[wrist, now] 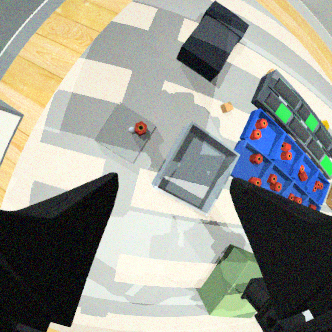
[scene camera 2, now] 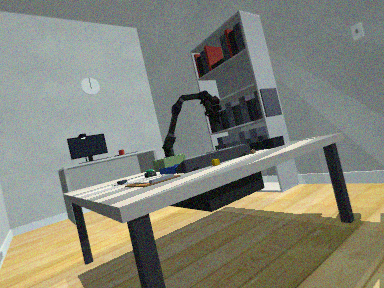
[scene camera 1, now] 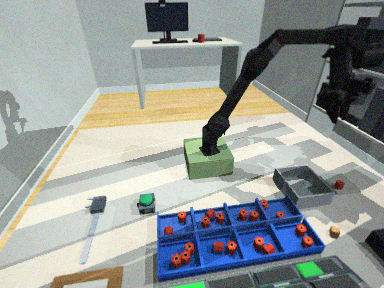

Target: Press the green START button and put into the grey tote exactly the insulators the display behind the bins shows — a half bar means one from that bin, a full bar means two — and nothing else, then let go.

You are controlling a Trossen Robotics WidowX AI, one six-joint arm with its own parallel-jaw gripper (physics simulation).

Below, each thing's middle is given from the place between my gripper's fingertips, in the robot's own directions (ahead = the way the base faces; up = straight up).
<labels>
My gripper is now 2 cm short of the grey tote (wrist: 198, 164), 10 cm to the left of it and 22 cm above it. Also, from my hand: dark box (wrist: 205, 50) 35 cm ahead, 5 cm to the right, 22 cm below; then display (scene camera 2: 199, 162) 25 cm ahead, 44 cm to the right, 22 cm below.
</labels>
